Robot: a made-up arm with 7 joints. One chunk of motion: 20 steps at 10 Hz.
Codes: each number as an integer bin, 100 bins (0 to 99) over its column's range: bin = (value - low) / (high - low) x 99, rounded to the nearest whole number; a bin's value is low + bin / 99 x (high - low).
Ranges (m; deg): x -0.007..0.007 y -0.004..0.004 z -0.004..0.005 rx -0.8..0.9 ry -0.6..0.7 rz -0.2..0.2
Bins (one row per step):
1: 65 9 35 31 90 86
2: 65 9 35 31 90 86
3: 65 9 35 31 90 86
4: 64 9 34 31 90 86
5: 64 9 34 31 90 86
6: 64 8 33 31 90 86
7: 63 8 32 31 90 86
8: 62 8 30 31 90 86
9: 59 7 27 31 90 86
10: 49 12 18 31 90 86
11: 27 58 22 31 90 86
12: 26 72 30 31 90 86
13: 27 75 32 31 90 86
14: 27 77 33 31 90 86
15: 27 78 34 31 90 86
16: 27 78 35 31 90 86
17: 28 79 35 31 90 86
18: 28 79 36 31 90 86
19: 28 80 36 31 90 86
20: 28 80 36 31 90 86
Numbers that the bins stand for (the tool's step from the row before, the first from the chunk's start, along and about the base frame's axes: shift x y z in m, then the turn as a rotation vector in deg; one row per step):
1: 0.00219 -0.00327 -0.00082 -0.268 0.582 0.147
2: 0.00219 -0.00327 -0.00082 -0.268 0.582 0.147
3: 0.00219 -0.00327 -0.00082 -0.268 0.582 0.147
4: 0.00205 -0.00327 -0.00091 -0.268 0.582 0.147
5: 0.00205 -0.00327 -0.00091 -0.268 0.582 0.147
6: 0.00205 -0.00335 -0.00100 -0.268 0.582 0.147
7: 0.00191 -0.00335 -0.00109 -0.268 0.582 0.147
8: 0.00177 -0.00335 -0.00127 -0.268 0.582 0.147
9: 0.00134 -0.00343 -0.00155 -0.268 0.582 0.147
10: -0.00007 -0.00303 -0.00236 -0.268 0.582 0.147
11: -0.00318 0.00069 -0.00200 -0.268 0.582 0.147
12: -0.00332 0.00182 -0.00127 -0.268 0.582 0.147
13: -0.00318 0.00206 -0.00109 -0.268 0.582 0.147
14: -0.00318 0.00222 -0.00100 -0.268 0.582 0.147
15: -0.00318 0.00230 -0.00091 -0.268 0.582 0.147
16: -0.00318 0.00230 -0.00082 -0.268 0.582 0.147
17: -0.00304 0.00238 -0.00082 -0.268 0.582 0.147
18: -0.00304 0.00238 -0.00073 -0.268 0.582 0.147
19: -0.00304 0.00246 -0.00073 -0.268 0.582 0.147
20: -0.00304 0.00246 -0.00073 -0.268 0.582 0.147

